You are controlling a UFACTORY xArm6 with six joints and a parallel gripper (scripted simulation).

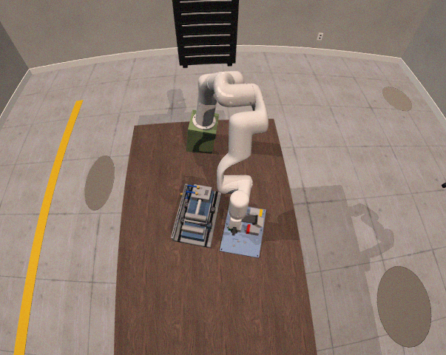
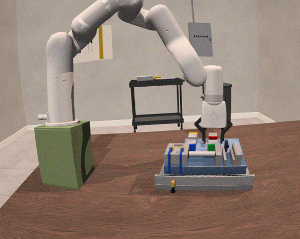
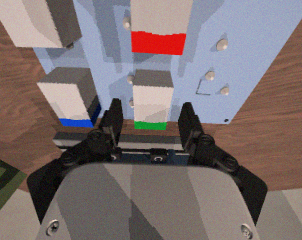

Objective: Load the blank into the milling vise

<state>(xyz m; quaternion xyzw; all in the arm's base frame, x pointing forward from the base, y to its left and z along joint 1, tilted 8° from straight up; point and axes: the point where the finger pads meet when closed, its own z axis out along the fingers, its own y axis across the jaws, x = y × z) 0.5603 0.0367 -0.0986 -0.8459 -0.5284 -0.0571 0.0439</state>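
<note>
My hand is 3 cm above the green-ended blank. Round my hand: yellow-ended blank: 4 cm behind, 12 cm to the left, 3 cm below; then red-ended blank: 4 cm ahead, 8 cm to the left, 3 cm below; then blue-ended blank: 8 cm behind, 4 cm to the left, 3 cm below.
</note>
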